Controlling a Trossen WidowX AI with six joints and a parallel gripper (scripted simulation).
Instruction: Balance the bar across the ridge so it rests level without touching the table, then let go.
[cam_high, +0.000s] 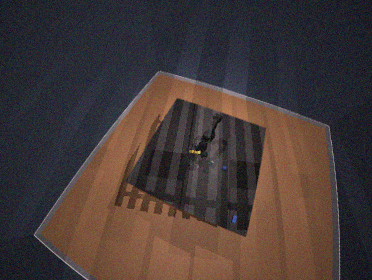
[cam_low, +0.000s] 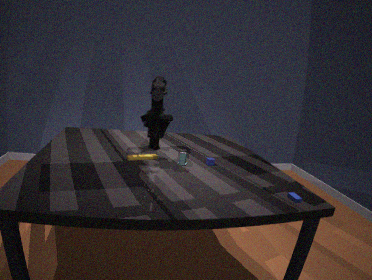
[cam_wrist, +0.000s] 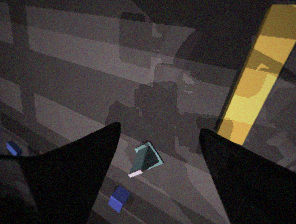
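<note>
Right now the yellow bar is 60 mm behind my gripper tip, 70 mm to the right of it and 120 mm below it. From my gripper tip the other things lie so: blue cube (280 mm to the left, 110 mm below).
</note>
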